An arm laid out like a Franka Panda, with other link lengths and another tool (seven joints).
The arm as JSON. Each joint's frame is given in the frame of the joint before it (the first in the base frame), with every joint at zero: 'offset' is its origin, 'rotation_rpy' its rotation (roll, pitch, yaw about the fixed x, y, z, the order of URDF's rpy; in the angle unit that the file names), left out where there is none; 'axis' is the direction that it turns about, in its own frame. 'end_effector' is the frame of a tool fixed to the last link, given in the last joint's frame.
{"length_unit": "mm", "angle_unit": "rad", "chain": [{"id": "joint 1", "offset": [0.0, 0.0, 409.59], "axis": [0.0, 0.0, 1.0]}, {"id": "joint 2", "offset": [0.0, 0.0, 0.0], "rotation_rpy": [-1.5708, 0.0, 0.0], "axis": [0.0, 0.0, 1.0]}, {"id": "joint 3", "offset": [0.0, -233.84, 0.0], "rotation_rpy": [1.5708, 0.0, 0.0], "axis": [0.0, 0.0, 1.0]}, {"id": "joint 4", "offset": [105.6, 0.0, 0.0], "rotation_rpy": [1.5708, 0.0, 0.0], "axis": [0.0, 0.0, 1.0]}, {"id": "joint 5", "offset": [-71.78, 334.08, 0.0], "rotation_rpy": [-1.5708, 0.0, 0.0], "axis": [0.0, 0.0, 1.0]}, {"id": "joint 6", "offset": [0.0, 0.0, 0.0], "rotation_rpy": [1.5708, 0.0, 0.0], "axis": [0.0, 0.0, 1.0]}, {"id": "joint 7", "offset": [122.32, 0.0, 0.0], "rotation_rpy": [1.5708, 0.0, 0.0], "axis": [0.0, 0.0, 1.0]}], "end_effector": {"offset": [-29.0, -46.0, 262.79], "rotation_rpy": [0.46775, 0.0, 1.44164]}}
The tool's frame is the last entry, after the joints.
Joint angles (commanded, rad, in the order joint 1, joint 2, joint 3, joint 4, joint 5, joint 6, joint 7), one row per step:
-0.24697, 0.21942, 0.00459, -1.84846, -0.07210, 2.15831, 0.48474
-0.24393, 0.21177, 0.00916, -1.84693, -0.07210, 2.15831, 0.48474
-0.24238, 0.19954, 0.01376, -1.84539, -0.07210, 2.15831, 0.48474
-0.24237, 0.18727, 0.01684, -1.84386, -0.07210, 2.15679, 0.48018
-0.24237, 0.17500, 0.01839, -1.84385, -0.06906, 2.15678, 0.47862
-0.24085, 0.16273, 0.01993, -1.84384, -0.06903, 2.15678, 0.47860
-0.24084, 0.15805, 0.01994, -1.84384, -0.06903, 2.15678, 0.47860
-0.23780, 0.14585, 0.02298, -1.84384, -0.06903, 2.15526, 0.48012
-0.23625, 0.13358, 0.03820, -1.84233, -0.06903, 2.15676, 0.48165
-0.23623, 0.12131, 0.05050, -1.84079, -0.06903, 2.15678, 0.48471
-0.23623, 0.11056, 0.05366, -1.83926, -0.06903, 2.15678, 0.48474
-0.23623, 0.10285, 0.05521, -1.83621, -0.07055, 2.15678, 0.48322
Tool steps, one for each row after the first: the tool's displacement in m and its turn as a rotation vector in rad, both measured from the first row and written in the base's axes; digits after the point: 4 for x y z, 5 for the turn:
0.0024, 0.0044, 0.0055, -0.00127, -0.00914, 0.00750
0.0052, 0.0077, 0.0139, -0.00368, -0.02273, 0.01355
0.0069, 0.0092, 0.0221, -0.00657, -0.03441, 0.02102
0.0085, 0.0103, 0.0299, -0.00687, -0.04686, 0.02272
0.0102, 0.0119, 0.0377, -0.00959, -0.05883, 0.02578
0.0106, 0.0118, 0.0406, -0.01077, -0.06336, 0.02581
0.0121, 0.0154, 0.0481, -0.01270, -0.07397, 0.03028
0.0156, 0.0256, 0.0569, -0.01353, -0.08956, 0.04542
0.0182, 0.0331, 0.0656, -0.01455, -0.10369, 0.05458
0.0197, 0.0348, 0.0732, -0.01716, -0.11569, 0.05772
0.0211, 0.0353, 0.0796, -0.02113, -0.12575, 0.06142

